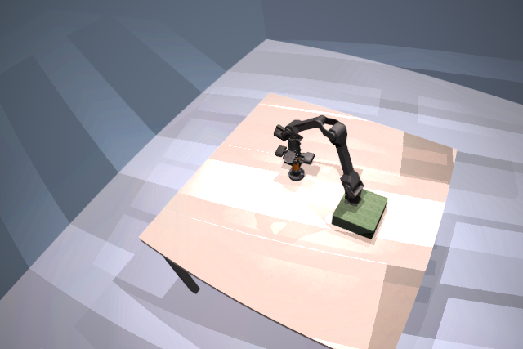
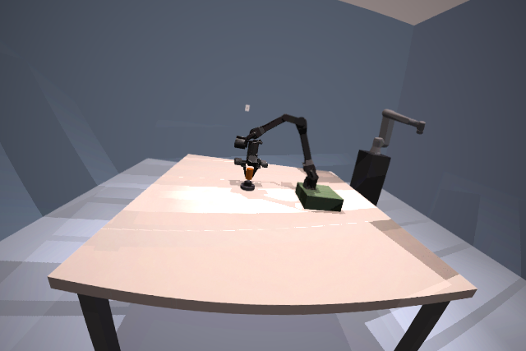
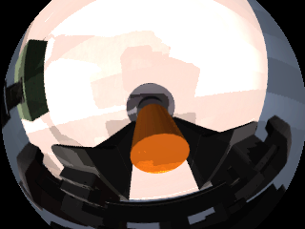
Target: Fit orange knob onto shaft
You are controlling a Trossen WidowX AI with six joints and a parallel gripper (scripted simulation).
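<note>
Right now the round pedestal is 4 cm below my gripper tip. Round my gripper tip: orange knob (3 cm above).
</note>
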